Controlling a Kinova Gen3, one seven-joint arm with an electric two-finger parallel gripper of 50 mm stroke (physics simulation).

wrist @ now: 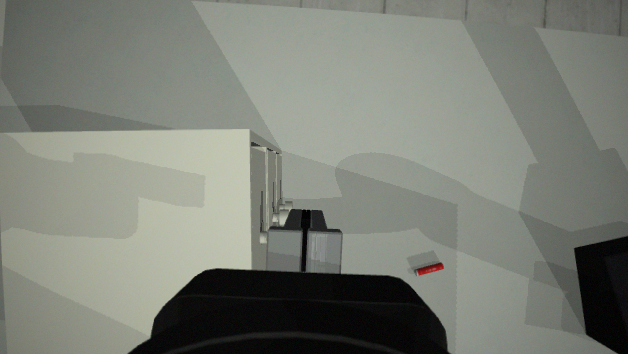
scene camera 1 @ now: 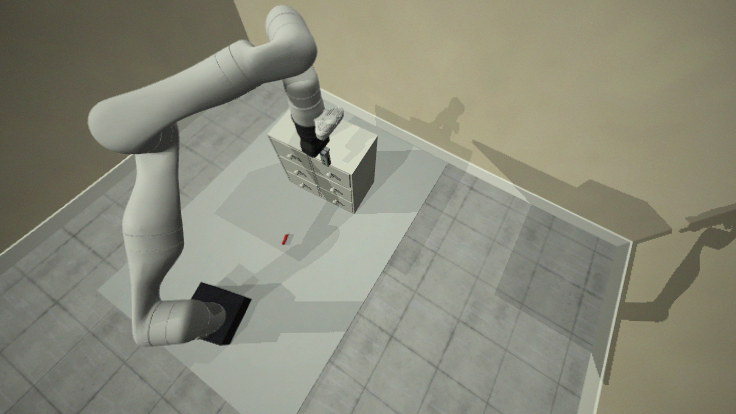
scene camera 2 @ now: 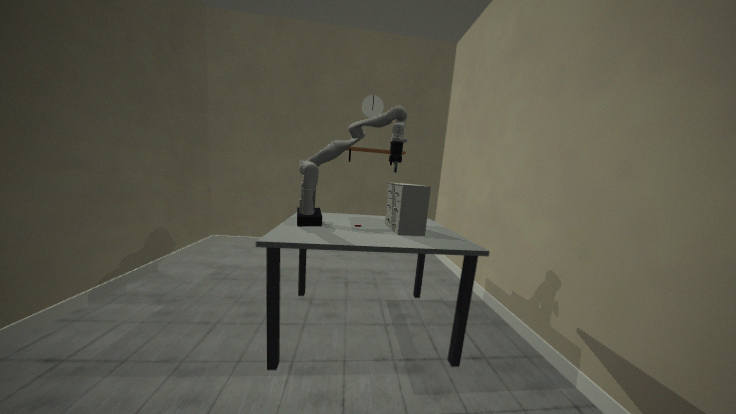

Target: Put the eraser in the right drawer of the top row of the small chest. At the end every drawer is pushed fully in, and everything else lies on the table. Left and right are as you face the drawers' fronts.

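Pixels of known places: gripper, fingertip midpoint: (wrist: pixel 305 231) (scene camera 1: pixel 326 163) (scene camera 2: pixel 395 172); arm's base at its link origin: (scene camera 1: pixel 209 318) (scene camera 2: pixel 307 212).
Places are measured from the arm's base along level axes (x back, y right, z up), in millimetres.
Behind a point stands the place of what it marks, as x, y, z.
Note:
The small chest (scene camera 1: pixel 364 172) {-658, 192, 128} (scene camera 2: pixel 413 208) {-655, 193, 93} (wrist: pixel 225 225) {-588, 128, 232} is pale, with two columns of three drawers. The right drawer of the top row (scene camera 1: pixel 344 180) {-572, 164, 171} looks pushed in, and so do the other drawer fronts that show. My gripper (scene camera 1: pixel 326 163) {-533, 137, 301} (scene camera 2: pixel 395 170) {-533, 137, 301} (wrist: pixel 305 231) {-533, 137, 301} is shut and empty. It points down, a little above the level of the chest's top and near its front edge. The eraser does not show in any view. Whether it is inside a drawer cannot be seen.
A small red cylinder like a battery (scene camera 1: pixel 284 239) {-338, 15, -69} (scene camera 2: pixel 357 225) {-338, 19, -71} (wrist: pixel 430 269) {-341, 16, -68} lies on the table (scene camera 1: pixel 370 236) {-521, 301, -78} (scene camera 2: pixel 303 237) {-28, 299, -78}, in front of the chest. The arm's black base (scene camera 1: pixel 236 314) {-47, 59, -16} (scene camera 2: pixel 309 219) {-24, 64, -34} (wrist: pixel 600 295) {-89, -15, -34} stands on the table further out from the drawer fronts.

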